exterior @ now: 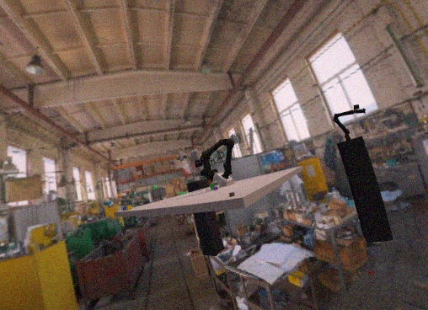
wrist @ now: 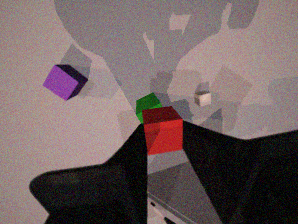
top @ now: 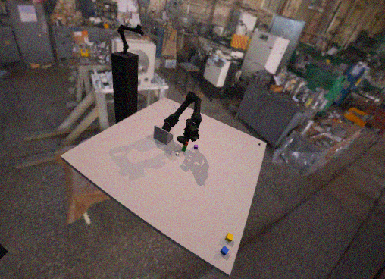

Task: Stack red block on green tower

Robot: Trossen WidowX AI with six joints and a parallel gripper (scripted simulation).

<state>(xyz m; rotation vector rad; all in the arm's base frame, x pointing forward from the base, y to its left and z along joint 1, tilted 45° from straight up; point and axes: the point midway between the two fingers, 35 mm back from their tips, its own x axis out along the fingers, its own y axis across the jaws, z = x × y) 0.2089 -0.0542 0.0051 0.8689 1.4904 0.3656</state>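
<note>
Now: gripper tip 7 cm short of the purple block, 8 cm to the right of it and 6 cm above it. The rest, counted from my gripper tip: blue block (51 cm ahead, 59 cm to the right, 6 cm below); yellow block (52 cm ahead, 51 cm to the right, 6 cm below); red block (1 cm above).
</note>
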